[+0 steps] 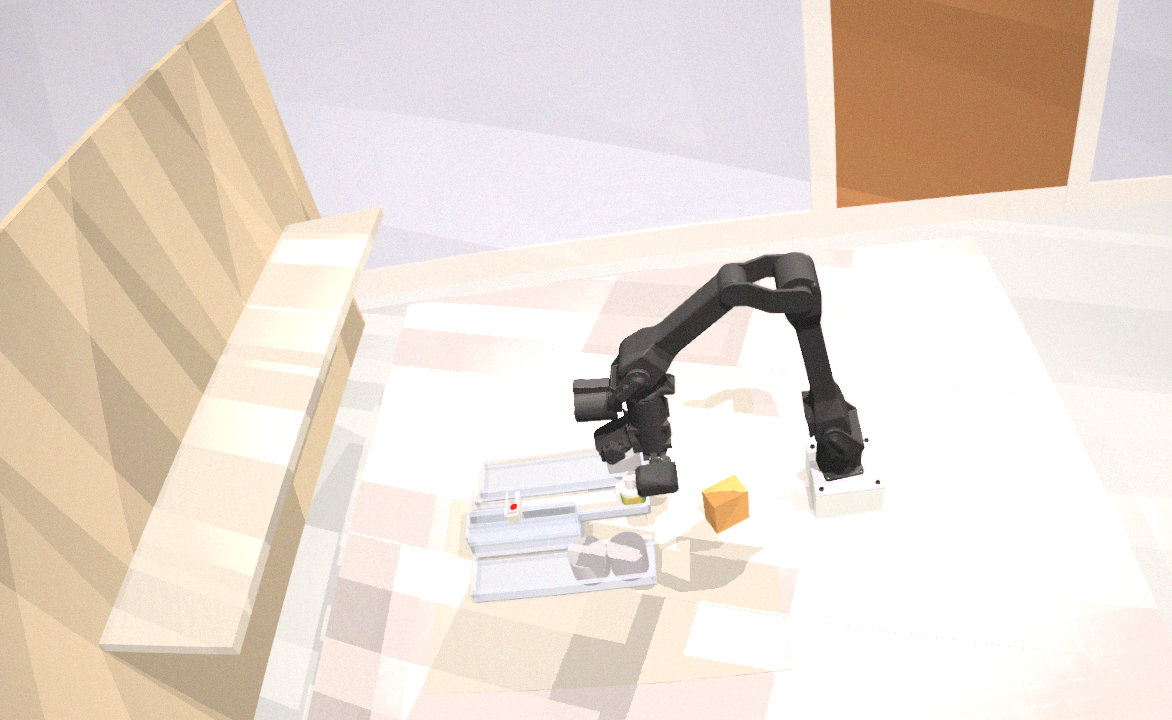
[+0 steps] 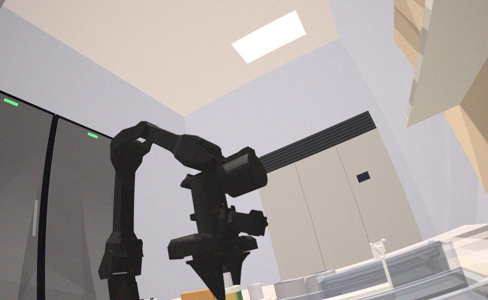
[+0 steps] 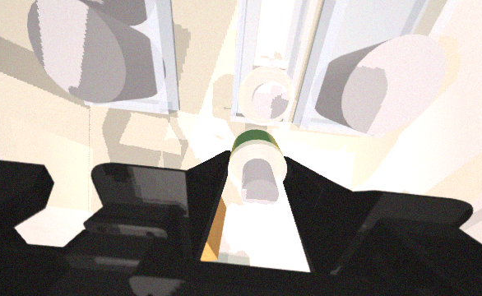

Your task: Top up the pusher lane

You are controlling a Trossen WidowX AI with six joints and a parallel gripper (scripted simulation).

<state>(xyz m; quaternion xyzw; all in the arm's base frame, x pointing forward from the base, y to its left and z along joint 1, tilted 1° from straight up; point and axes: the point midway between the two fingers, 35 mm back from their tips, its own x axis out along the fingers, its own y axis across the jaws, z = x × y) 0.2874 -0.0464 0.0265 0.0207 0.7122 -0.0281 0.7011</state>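
Now: the orange box 100 mm behind my gripper tip, 60 mm to the left of it and 20 mm below it. Round my gripper tip: wooden shelf (550 mm ahead, 40 mm to the right, 310 mm above); then red dot (240 mm ahead, 20 mm to the left, 20 mm above).
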